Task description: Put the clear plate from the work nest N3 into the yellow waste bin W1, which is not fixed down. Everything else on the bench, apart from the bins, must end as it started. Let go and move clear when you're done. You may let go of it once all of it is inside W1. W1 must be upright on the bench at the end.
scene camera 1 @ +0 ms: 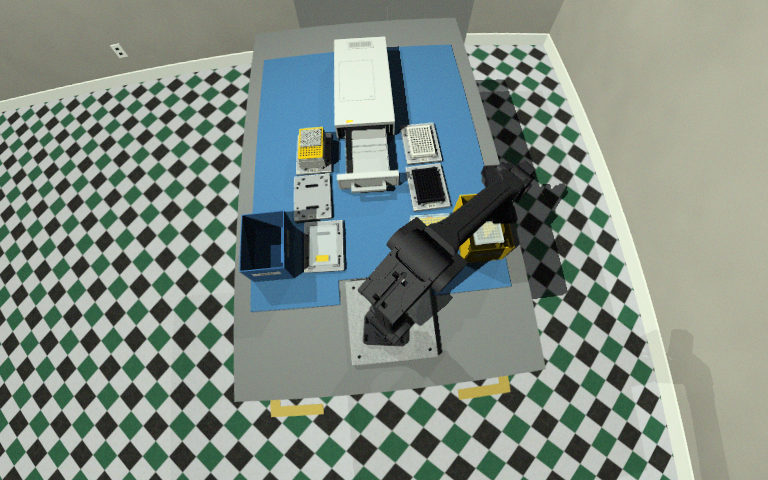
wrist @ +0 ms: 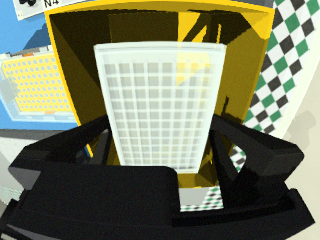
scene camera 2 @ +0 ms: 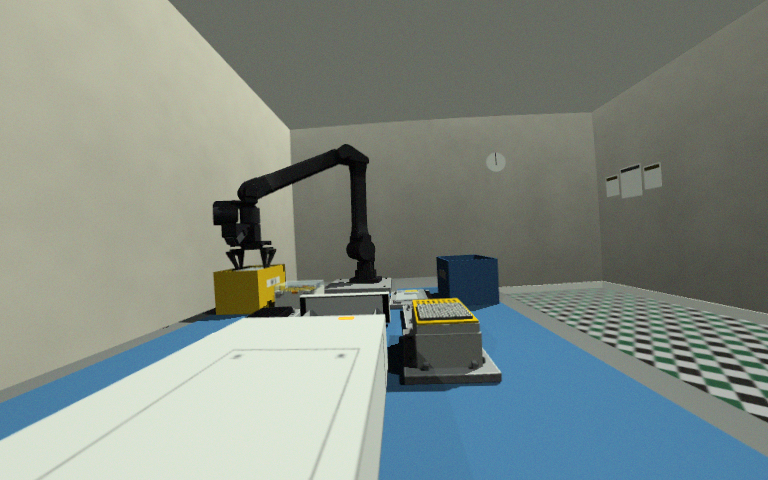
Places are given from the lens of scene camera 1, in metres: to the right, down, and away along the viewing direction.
blue bin (scene camera 1: 267,239): -0.37, 0.00, 1.11
white instrument (scene camera 1: 362,90): -0.08, -0.53, 1.22
white plate (scene camera 1: 425,144): 0.14, -0.33, 1.21
lidded plate (scene camera 1: 323,239): -0.19, 0.00, 1.09
The marked spots on the white instrument and the blue bin are 0.62 m apart.
